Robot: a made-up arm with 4 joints. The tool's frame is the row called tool. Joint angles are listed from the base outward. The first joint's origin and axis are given. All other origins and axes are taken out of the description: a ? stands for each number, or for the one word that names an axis. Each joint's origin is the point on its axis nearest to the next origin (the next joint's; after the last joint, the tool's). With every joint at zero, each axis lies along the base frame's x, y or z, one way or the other. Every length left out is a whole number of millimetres.
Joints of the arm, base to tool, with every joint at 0 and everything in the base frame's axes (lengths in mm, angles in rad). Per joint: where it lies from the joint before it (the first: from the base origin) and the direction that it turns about. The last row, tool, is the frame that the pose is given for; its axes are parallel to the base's.
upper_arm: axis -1 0 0 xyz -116 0 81
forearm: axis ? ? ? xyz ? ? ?
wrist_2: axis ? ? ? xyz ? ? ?
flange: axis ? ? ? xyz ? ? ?
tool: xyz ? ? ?
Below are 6 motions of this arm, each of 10 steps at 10 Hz.
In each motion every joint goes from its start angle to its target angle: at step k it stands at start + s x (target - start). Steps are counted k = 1, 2, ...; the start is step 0. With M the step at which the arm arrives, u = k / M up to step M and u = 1 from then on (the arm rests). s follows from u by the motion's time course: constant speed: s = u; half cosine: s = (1 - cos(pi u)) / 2; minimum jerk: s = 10 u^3 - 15 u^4 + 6 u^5.
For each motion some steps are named. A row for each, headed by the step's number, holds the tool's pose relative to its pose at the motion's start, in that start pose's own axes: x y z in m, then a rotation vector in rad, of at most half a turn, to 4 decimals.
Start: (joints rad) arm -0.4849 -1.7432 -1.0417 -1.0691
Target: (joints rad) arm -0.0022 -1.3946 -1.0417 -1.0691
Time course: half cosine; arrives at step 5
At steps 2, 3, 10:
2: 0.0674 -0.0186 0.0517 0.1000 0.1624 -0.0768
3: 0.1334 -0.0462 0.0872 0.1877 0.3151 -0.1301
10: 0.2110 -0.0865 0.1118 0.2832 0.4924 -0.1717

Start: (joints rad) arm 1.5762 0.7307 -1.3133 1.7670
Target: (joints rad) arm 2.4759 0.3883 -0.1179 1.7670
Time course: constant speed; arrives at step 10
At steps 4, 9, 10:
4: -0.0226 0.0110 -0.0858 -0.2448 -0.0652 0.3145
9: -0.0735 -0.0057 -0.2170 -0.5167 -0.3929 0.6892
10: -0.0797 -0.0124 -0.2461 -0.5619 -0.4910 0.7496

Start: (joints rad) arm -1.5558 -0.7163 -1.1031 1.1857
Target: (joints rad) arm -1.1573 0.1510 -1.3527 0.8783
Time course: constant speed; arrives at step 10
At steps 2, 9, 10:
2: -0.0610 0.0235 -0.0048 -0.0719 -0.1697 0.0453
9: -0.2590 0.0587 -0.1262 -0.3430 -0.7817 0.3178
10: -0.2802 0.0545 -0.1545 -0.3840 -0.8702 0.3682

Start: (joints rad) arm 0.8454 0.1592 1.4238 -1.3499
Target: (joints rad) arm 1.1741 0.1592 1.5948 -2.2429
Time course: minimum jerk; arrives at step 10
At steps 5, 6, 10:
5: -0.0456 -0.0368 0.0074 0.0594 0.0168 0.2849
6: -0.0600 -0.0510 0.0082 0.0824 0.0128 0.3885
10: -0.0819 -0.0753 0.0064 0.1200 -0.0069 0.5679

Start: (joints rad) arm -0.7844 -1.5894 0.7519 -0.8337
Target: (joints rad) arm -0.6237 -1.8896 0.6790 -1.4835
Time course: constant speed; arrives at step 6
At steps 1, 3, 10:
1: -0.0133 -0.0203 0.0090 -0.0096 0.0349 0.1458
3: -0.0301 -0.0667 0.0294 -0.0150 0.1041 0.4410
10: -0.0263 -0.1441 0.0613 0.0092 0.2021 0.8913

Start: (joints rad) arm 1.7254 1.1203 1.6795 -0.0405
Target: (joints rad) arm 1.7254 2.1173 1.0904 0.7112
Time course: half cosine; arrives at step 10
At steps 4, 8, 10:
4: -0.0075 0.0295 -0.0039 0.3626 -0.1704 -0.2538
8: -0.0134 0.0431 0.0251 1.0336 -0.2137 -0.7606
10: -0.0148 0.0393 0.0305 1.1533 -0.1883 -0.8540

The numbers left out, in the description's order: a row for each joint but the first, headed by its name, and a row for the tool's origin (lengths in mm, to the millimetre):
forearm: axis 0 0 -1, xyz 0 -12 -76
wrist_2: axis 0 1 0, xyz -195 -116 0
flange: axis 0 0 -1, xyz 68 0 193
tool: xyz -119 107 0

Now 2 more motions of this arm.
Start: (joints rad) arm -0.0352 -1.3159 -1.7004 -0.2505
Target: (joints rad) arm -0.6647 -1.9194 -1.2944 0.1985
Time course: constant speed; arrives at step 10
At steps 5, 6, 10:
5: -0.0833 -0.0531 -0.0521 0.2796 -0.1531 -0.2637
6: -0.0977 -0.0646 -0.0668 0.3386 -0.1786 -0.2968
10: -0.1410 -0.1110 -0.1363 0.5674 -0.2598 -0.3629

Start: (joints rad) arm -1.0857 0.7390 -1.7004 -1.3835
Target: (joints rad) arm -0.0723 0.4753 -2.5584 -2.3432
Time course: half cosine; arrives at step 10
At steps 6, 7, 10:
6: -0.1809 -0.0615 -0.1460 -1.0287 -0.2615 1.0012
7: -0.1993 -0.0962 -0.1699 -1.2738 -0.2814 1.1686
10: -0.2150 -0.1512 -0.1987 -1.6556 -0.2917 1.3642

